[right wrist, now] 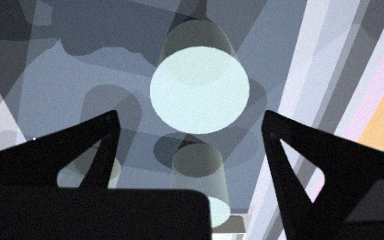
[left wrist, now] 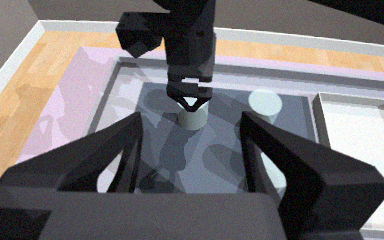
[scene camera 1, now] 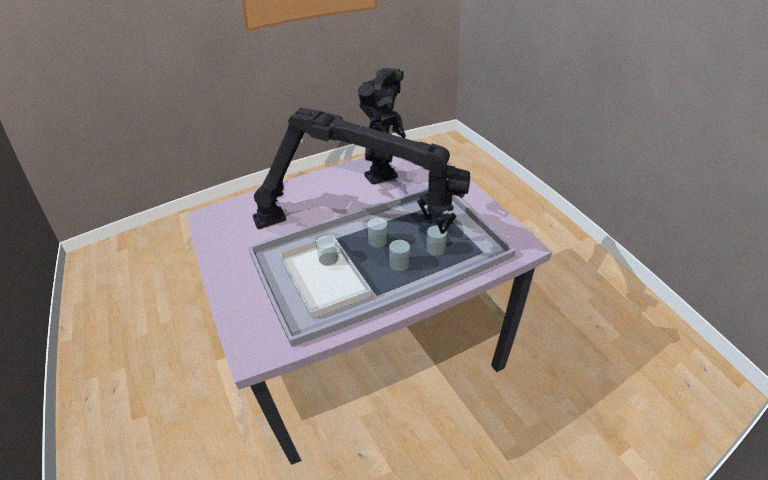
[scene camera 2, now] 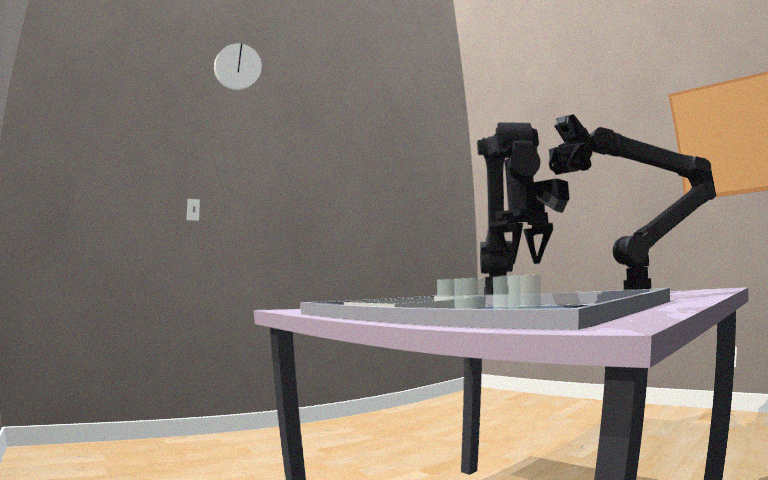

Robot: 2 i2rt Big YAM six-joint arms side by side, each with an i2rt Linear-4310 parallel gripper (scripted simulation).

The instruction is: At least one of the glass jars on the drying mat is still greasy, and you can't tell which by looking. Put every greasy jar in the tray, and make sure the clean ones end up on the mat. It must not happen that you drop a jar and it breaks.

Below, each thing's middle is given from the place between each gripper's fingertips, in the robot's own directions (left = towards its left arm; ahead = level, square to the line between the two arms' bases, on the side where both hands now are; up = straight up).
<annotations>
Right now my right hand (scene camera 2: 524,264) is 9 cm past the white tray (scene camera 1: 318,285), 38 cm to the left of it and 10 cm above it. From my right hand the other things lie so: dark drying mat (scene camera 1: 372,262) 6 cm behind, 6 cm to the right, 11 cm below.
I see the dark drying mat 33 cm below my left hand (scene camera 2: 559,164), 16 cm ahead of it and 6 cm to the right of it. Also, from my left hand: white tray (37 cm to the right, 33 cm below, 13 cm ahead).
</annotations>
